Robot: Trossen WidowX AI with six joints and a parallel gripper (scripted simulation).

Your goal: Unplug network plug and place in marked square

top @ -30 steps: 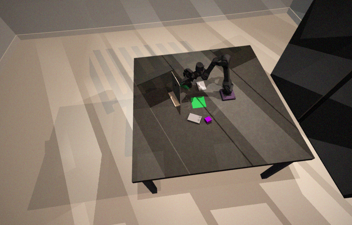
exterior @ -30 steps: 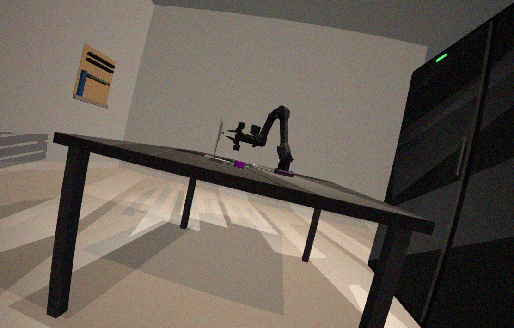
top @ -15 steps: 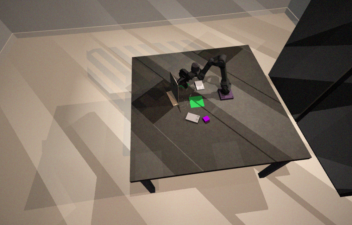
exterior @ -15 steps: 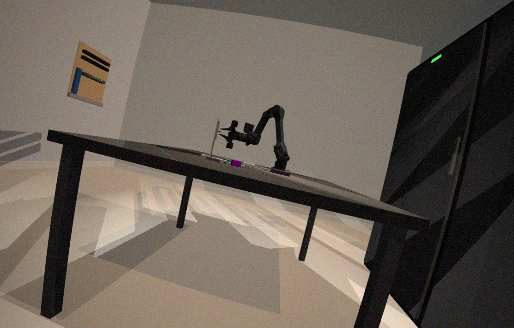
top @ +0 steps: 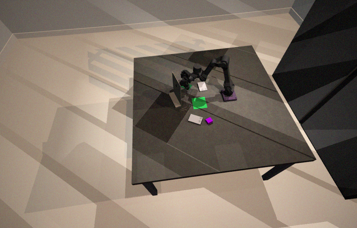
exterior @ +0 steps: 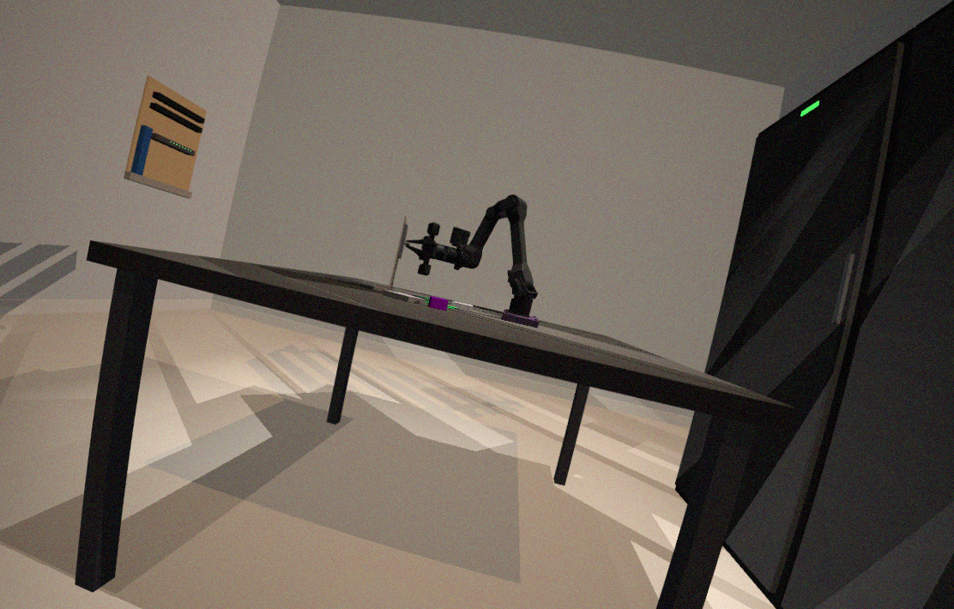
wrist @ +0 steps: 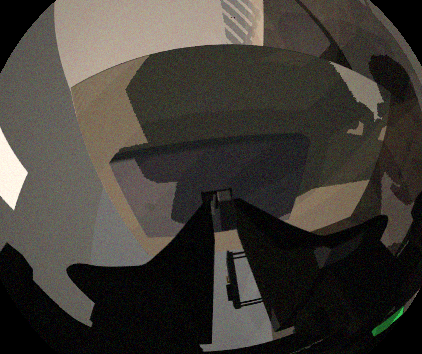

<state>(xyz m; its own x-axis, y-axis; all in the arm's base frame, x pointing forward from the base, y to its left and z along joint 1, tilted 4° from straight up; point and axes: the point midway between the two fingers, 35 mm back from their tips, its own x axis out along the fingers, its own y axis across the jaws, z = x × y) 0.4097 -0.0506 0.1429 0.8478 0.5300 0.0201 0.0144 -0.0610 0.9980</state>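
The green marked square is 17 cm behind my gripper tip, 7 cm to the left of it and 18 cm below it. Also, from my gripper tip: purple cube 21 cm behind, 27 cm to the left, 16 cm below; upright panel 2 cm ahead, 1 cm to the left, 6 cm below; network plug right at my gripper tip.
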